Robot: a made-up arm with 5 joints.
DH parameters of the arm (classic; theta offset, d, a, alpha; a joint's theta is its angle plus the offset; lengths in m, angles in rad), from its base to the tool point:
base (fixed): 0 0 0 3.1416
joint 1: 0 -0.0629 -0.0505 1.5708
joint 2: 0 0.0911 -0.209 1.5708
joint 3: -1.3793 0 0.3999 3.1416
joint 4: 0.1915 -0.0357 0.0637 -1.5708
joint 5: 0 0.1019 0.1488 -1.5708
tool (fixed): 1.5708 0.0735 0 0
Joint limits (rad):
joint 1: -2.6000..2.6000
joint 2: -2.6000..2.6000
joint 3: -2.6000..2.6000
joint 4: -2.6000..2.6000
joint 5: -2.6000..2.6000
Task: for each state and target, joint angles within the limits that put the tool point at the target. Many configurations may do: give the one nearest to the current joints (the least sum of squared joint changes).
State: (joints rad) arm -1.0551 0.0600 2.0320 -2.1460 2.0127
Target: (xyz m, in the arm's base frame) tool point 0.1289 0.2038 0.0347
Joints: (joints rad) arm -0.9840 0.3647 1.4310 -1.6141 2.4272
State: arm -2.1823 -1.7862 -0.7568 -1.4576 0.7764
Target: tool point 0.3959 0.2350 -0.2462
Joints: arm -2.3978 -1.9367 -0.4996 -1.5954 0.6873
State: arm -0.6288 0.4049 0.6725 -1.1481 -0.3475
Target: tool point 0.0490 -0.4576 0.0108
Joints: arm 0.0212 0.5601 0.2049 -0.9894 -0.5907
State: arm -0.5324 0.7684 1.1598 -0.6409 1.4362
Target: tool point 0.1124 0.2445 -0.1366
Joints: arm -0.7142 1.1936 1.5285 -0.7830 1.1764
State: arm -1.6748 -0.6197 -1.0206 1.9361 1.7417
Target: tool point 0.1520 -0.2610 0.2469
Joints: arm -1.2648 -0.0012 -0.1919 1.8646 1.5751
